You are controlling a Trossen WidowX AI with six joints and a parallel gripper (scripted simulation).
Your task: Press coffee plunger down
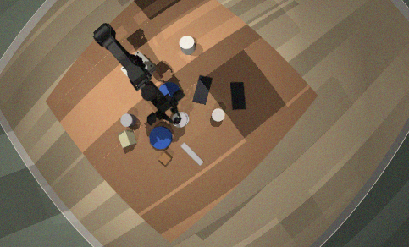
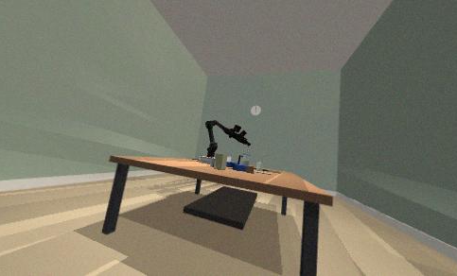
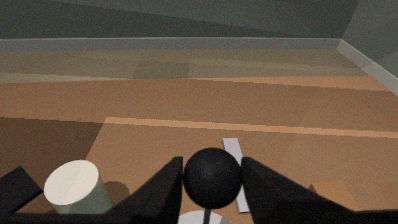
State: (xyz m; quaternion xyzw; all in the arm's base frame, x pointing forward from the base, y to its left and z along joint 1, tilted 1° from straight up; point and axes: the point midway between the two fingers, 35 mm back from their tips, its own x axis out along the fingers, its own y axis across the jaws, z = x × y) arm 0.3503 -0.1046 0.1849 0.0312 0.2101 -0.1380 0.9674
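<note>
Now: the coffee press 30 mm behind my gripper tip, 10 mm to the left of it and 120 mm below it. Round my gripper tip: grey cup 270 mm behind, 160 mm to the right, 200 mm below; then beige block 210 mm behind, 250 mm to the right, 180 mm below; then brown cube 20 mm ahead, 220 mm to the right, 210 mm below.
</note>
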